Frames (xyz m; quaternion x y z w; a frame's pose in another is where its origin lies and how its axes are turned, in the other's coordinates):
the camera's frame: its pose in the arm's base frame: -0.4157 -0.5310 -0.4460 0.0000 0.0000 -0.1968 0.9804
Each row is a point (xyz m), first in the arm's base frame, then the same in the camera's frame.
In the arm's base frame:
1: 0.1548 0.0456 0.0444
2: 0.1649 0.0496 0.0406
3: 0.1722 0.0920 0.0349
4: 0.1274 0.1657 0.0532
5: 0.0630 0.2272 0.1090
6: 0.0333 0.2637 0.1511
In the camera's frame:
1: 0.3038 0.7521 0.4904
2: 0.3116 0.7597 0.4866
3: 0.3019 0.8016 0.4809
4: 0.2322 0.8523 0.4992
5: 0.1490 0.8842 0.5550
6: 0.1075 0.9064 0.5971

